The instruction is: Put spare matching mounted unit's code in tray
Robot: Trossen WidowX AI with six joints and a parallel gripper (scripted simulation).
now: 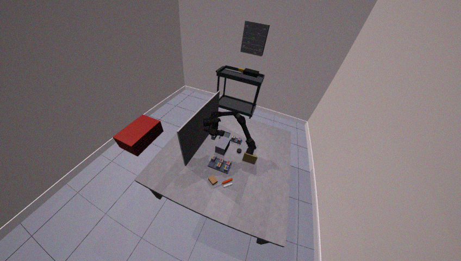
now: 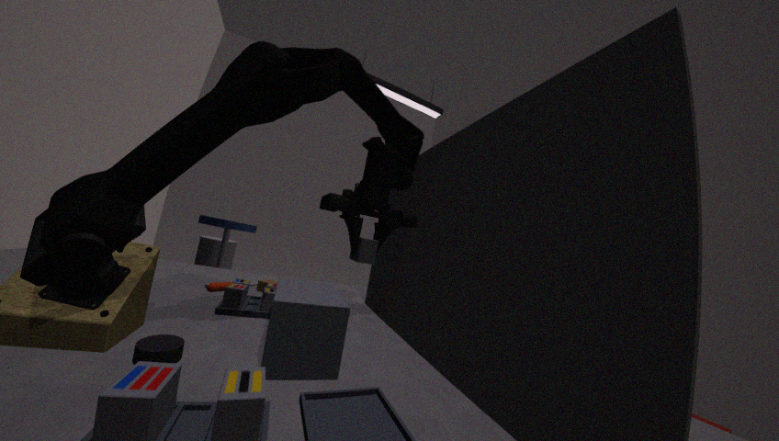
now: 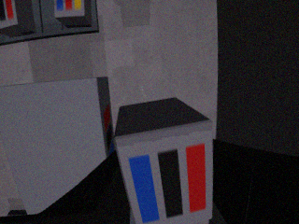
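Now: the tray 3 cm behind my gripper tip, 22 cm to the right of it and 16 cm below it. The rest, counted from my gripper tip: brown block (17 cm behind, 32 cm to the left, 15 cm below); then upright partition (14 cm ahead, 3 cm to the right, 6 cm above); then mounted unit (9 cm behind, 3 cm to the right, 12 cm below).
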